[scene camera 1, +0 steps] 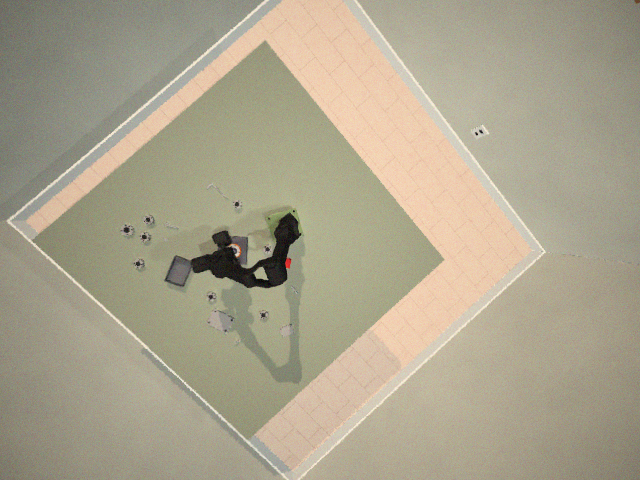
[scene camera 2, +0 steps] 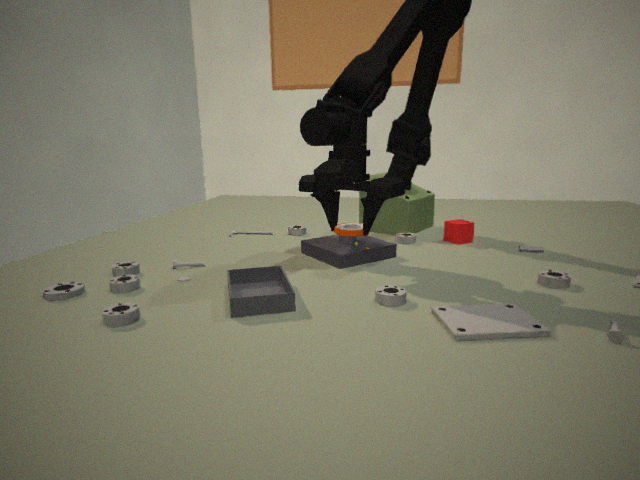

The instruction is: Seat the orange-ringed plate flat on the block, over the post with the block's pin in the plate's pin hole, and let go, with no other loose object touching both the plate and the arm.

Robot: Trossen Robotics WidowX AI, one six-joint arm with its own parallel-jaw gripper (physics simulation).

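Places are measured from the arm's base along level axes (x ahead, y left, z up), in centimetres.
Pixels of known places: gripper, fingertip midpoint: (scene camera 2: 349, 233); arm's base, link origin: (scene camera 1: 288, 222).
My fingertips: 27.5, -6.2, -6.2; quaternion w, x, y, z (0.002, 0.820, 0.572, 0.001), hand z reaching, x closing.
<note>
Ahead of a thing's pixels: the offset from my fingertips to its middle, as dx, dy, dz. "spot": to the spot under its first point.
The orange-ringed plate @(-0.8, +0.3, +0.5) (scene camera 1: 235, 251) (scene camera 2: 349, 229) is a pale disc with an orange rim, held about level over the dark block @(+0.0, -0.3, -2.1) (scene camera 1: 244, 241) (scene camera 2: 323, 250). The grey post @(spot: +1.5, -0.1, -0.8) (scene camera 2: 347, 239) shows below the plate, so the plate is above the block's top face, at or just above the post's top. My gripper (scene camera 2: 350, 231) is shut on the plate, one fingertip on each side. A small yellow spot and an orange spot show on the block beside the post. Whether the pin lines up with the pin hole cannot be seen.
An open dark tray @(+23.7, -8.2, -2.9) (scene camera 1: 178, 271) (scene camera 2: 261, 299) stands near the block. A green box (scene camera 1: 275, 219) (scene camera 2: 408, 211) and a red cube @(-14.4, +19.6, -2.1) (scene camera 1: 287, 262) (scene camera 2: 458, 231) stand behind. Grey flanged rings @(+21.3, +9.5, -3.4) (scene camera 1: 211, 296) (scene camera 2: 390, 295) and a grey four-hole slab @(+25.9, +20.9, -3.7) (scene camera 1: 221, 320) (scene camera 2: 491, 322) lie around.
</note>
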